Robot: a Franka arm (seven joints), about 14 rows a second.
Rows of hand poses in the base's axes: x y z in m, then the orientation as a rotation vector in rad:
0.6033, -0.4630, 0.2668, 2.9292, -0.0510, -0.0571
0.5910, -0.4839, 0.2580, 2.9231, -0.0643, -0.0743
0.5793, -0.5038, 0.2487, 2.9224, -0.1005, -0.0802
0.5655, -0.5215, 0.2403, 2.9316, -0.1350, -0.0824
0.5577, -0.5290, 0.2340, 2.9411, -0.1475, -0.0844
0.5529, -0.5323, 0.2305, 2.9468, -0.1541, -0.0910
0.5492, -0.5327, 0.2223, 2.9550, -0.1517, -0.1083
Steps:
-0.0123, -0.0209, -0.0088, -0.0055, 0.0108, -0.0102
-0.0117, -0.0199, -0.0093, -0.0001, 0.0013, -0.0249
-0.0138, -0.0177, -0.0084, 0.0099, -0.0016, -0.0234
-0.0078, -0.0075, -0.0063, 0.0099, -0.0001, -0.0085
-0.0048, -0.0033, -0.0035, 0.0063, 0.0036, -0.0048
-0.0037, -0.0004, -0.0082, 0.0093, 0.0111, 0.0005

